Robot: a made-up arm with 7 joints. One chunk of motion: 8 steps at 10 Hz.
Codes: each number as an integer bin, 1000 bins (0 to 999) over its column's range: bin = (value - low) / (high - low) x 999, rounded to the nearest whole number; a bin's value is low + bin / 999 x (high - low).
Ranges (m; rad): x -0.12..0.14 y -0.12..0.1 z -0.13..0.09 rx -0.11..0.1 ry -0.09..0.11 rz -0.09..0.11
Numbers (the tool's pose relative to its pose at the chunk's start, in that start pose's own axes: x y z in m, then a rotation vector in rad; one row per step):
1: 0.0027 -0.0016 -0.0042 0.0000 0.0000 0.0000
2: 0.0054 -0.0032 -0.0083 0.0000 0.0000 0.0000
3: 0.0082 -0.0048 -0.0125 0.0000 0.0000 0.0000
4: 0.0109 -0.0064 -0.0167 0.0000 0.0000 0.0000
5: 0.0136 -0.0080 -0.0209 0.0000 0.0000 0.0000
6: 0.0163 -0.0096 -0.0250 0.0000 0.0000 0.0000
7: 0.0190 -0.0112 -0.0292 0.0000 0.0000 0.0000
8: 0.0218 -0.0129 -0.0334 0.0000 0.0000 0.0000
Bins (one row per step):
1: 471 538 571 523 450 450
2: 482 530 553 523 450 450
3: 493 523 534 523 450 450
4: 503 516 514 523 450 450
5: 513 509 495 523 450 450
6: 524 501 477 523 450 450
7: 534 494 458 523 450 450
8: 545 486 439 523 450 450

